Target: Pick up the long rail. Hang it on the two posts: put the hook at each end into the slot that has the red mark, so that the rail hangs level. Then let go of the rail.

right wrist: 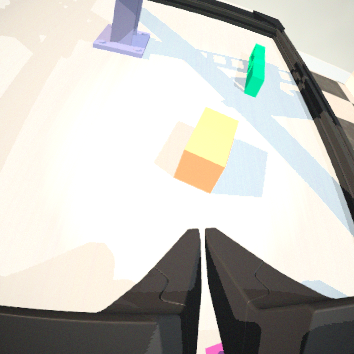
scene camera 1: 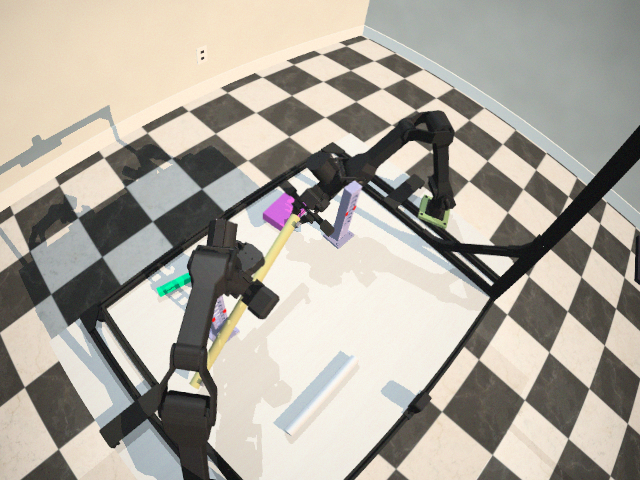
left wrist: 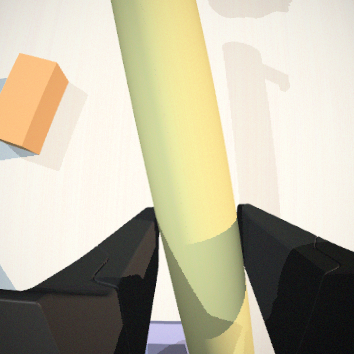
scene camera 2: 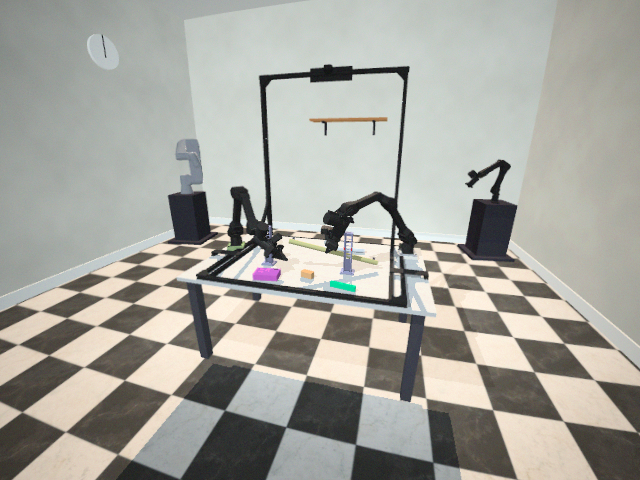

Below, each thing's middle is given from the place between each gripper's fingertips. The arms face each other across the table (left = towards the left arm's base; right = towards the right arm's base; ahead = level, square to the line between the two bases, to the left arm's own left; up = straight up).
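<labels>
My right hand: 50 mm above the magenta block (scene camera 1: 278, 213), 60 mm short of it, 90 mm to the left of it. Counted from my right hand: long yellow rail (scene camera 1: 293, 222), 30 mm above, 70 mm behind, 230 mm to the left; green block (right wrist: 255, 71), 50 mm below, 130 mm ahead, 280 mm to the left; orange block (left wrist: 39, 83), 50 mm below, 40 mm ahead, 110 mm to the left.
My left hand: 80 mm above the orange block, 80 mm to the left of it, 100 mm short of it. Counted from my left hand: grey cylinder (scene camera 1: 337, 378), 90 mm below, 280 mm behind, 90 mm to the left; green block, 90 mm below, 190 mm ahead, 90 mm to the left; long yellow rail, 10 mm behind, 40 mm to the left.
</labels>
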